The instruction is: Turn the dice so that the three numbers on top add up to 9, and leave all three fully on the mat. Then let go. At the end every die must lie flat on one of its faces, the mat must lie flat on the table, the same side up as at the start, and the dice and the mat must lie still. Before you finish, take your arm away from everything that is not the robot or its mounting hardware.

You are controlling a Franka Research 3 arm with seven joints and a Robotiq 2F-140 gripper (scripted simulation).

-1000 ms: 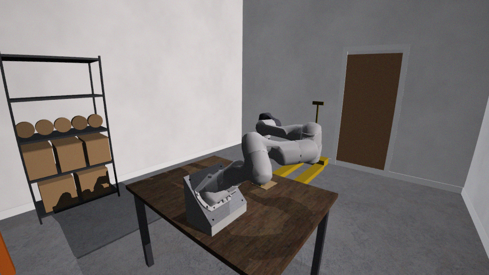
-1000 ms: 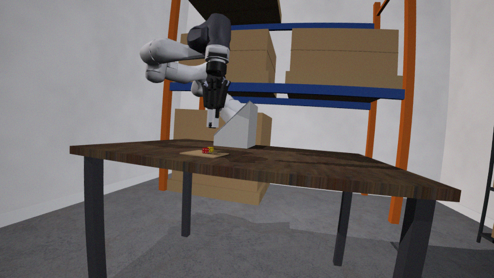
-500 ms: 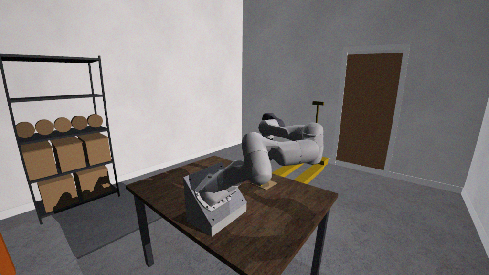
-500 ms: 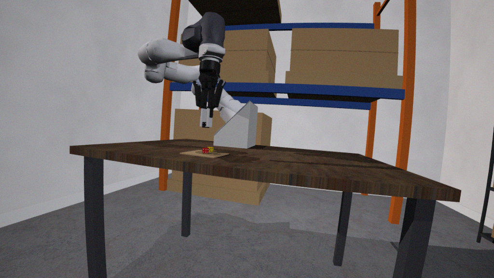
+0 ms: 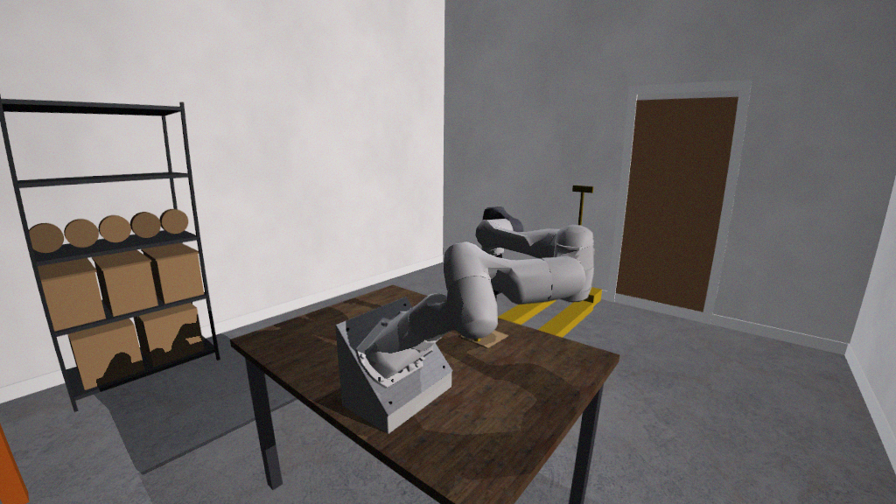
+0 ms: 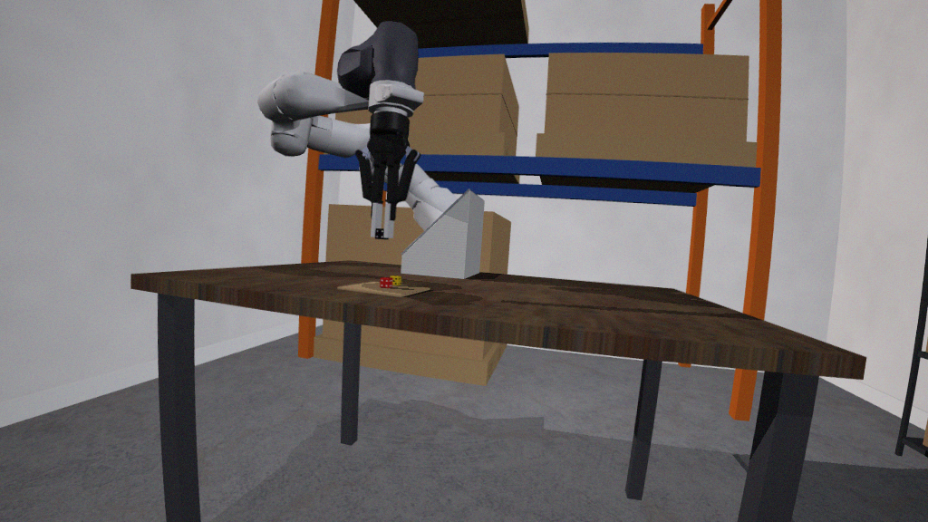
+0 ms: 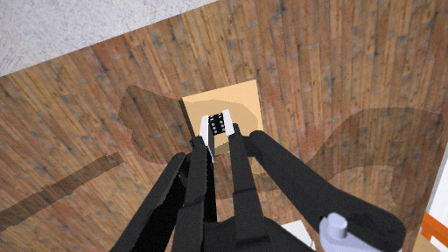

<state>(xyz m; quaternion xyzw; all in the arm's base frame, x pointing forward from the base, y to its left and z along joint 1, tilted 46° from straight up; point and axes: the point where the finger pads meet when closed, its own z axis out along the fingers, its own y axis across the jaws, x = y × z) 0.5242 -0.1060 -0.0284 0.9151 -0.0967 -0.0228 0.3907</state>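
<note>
Right now my hand is 130 mm above the red die and 50 mm past it. From my hand the other things lie so: yellow die 130 mm below, 100 mm behind, 10 mm to the left; black die 30 mm below; tan mat 140 mm below, 50 mm behind.
</note>
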